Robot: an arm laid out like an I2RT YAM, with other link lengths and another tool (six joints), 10 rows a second.
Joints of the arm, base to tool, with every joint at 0 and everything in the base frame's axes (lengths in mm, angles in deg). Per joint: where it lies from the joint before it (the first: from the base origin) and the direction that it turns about. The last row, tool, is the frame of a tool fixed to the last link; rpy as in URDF.
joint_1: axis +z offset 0 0 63.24
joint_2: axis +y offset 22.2 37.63 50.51
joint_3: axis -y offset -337.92 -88.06 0
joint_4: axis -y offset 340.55 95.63 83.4
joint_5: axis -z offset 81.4 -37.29 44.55
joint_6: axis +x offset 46.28 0 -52.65
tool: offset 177 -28 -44 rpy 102.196 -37.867 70.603
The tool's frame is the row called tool.
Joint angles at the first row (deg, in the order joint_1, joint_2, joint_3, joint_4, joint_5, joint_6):
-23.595 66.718 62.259 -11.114 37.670 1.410
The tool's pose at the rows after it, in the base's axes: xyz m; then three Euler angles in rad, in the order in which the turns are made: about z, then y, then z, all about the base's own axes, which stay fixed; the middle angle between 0 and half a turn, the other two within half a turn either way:
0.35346 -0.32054 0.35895 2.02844 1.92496 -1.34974
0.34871 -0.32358 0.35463 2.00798 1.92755 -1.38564
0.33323 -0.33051 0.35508 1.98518 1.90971 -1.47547
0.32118 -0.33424 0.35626 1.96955 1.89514 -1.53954
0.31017 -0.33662 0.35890 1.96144 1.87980 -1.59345
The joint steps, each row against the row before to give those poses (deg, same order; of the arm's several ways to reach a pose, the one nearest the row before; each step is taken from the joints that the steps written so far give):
0.001 0.590 0.000 -0.634 0.875 0.000
-0.001 0.569 0.000 -0.415 1.726 0.000
0.000 0.590 0.000 0.065 4.939 0.021
0.001 0.306 0.001 -0.066 3.564 0.001
0.000 0.109 0.000 0.043 3.104 0.022

